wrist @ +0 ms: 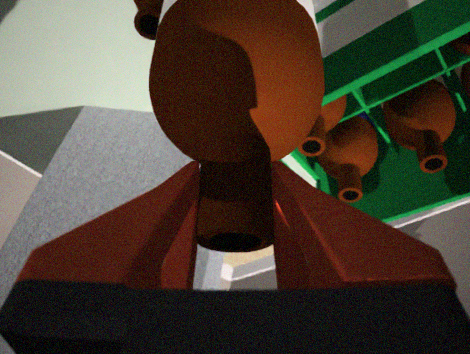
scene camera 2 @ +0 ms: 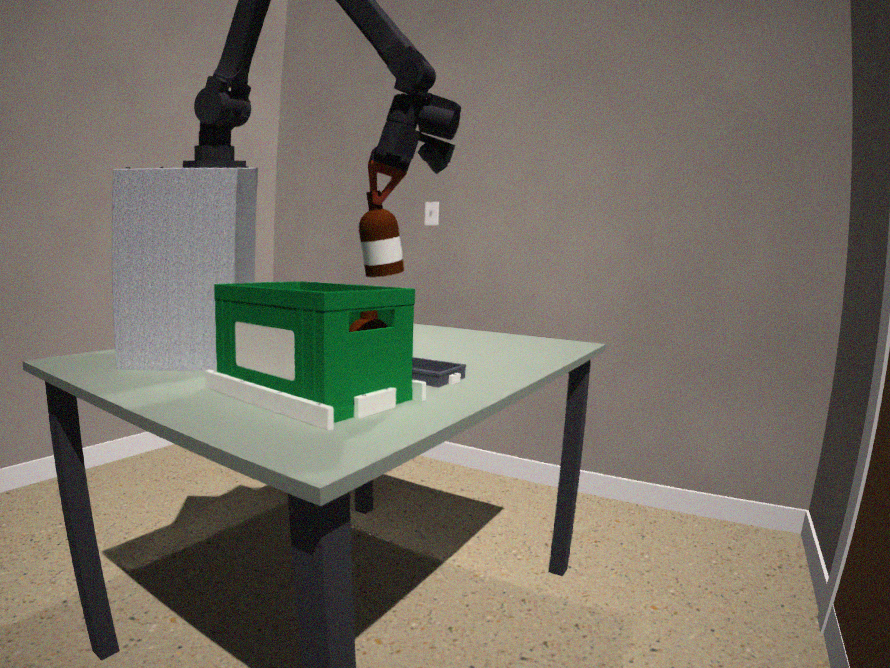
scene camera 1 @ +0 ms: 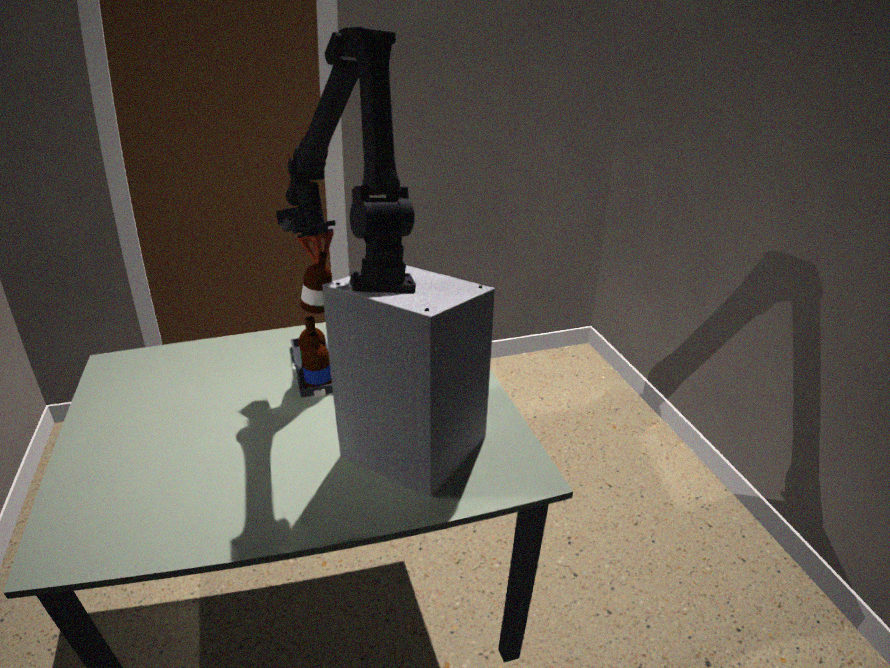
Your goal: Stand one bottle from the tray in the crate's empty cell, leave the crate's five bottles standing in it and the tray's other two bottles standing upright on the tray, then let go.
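Places are measured from the arm's base along level axes (x left, y back, z up), in metres.
Pixels of known places: gripper, fingertip midpoint: (wrist: 235,176) (scene camera 2: 375,204) (scene camera 1: 320,262); arm's base, link origin: (scene camera 2: 214,167) (scene camera 1: 382,285).
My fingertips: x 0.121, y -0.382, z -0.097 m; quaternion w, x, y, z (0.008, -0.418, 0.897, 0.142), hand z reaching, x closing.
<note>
Ahead of a thing's pixels: the offset from my fingertips to its middle. "pt": to the spot under its first point. Level surfaces: height alone.
My gripper (scene camera 1: 317,258) (scene camera 2: 375,199) (wrist: 235,176) is shut on the neck of a brown bottle with a white label {dx +0.011, dy -0.001, dz -0.052 m} (scene camera 1: 313,293) (scene camera 2: 382,251) (wrist: 240,85). The bottle hangs slightly tilted, above the rim level of the green crate {dx -0.179, dy -0.032, dz -0.234 m} (scene camera 2: 366,363) (wrist: 345,92), near its far side in scene camera 2. Several brown bottles stand in the crate in the wrist view, such as one bottle {dx -0.222, dy +0.058, dz -0.236 m} (wrist: 356,145) and another bottle {dx -0.220, dy -0.033, dz -0.236 m} (wrist: 422,117); its empty cell cannot be made out for certain. A blue-labelled bottle {dx +0.035, dy +0.085, dz -0.239 m} (scene camera 1: 314,359) stands on the dark tray (scene camera 1: 313,392) (scene camera 2: 439,374). The tray's other bottle is hidden.
A tall grey pedestal (scene camera 1: 388,373) (scene camera 2: 172,266) (wrist: 120,175) carries the arm and hides the crate in scene camera 1. White strips, such as the long strip {pt dx -0.282, dy -0.063, dz -0.305 m} (scene camera 2: 269,399), lie along the crate's base on the green table {dz -0.322 m} (scene camera 1: 158,445) (scene camera 2: 503,352). The crate's walls stand high around its cells.
</note>
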